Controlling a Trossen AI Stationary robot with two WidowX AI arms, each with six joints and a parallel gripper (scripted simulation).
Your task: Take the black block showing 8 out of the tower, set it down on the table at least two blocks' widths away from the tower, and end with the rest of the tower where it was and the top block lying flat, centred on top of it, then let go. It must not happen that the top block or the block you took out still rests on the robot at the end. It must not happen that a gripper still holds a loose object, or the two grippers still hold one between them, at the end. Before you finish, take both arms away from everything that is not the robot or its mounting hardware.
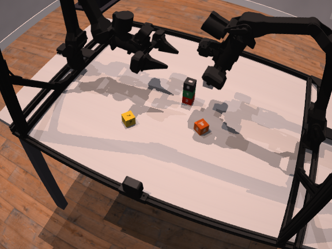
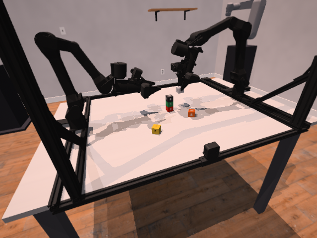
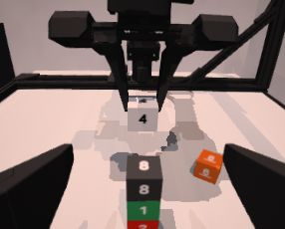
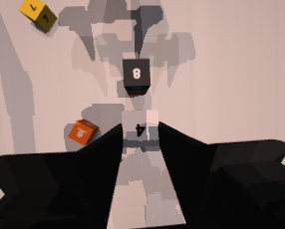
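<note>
Right now my left hand is 9 cm to the left of the black block and 8 cm above it. Also, from my left hand: red block: 14 cm below, 9 cm to the right; green block: 11 cm below, 9 cm to the right; yellow block: 17 cm behind, 14 cm below, 4 cm to the left.
</note>
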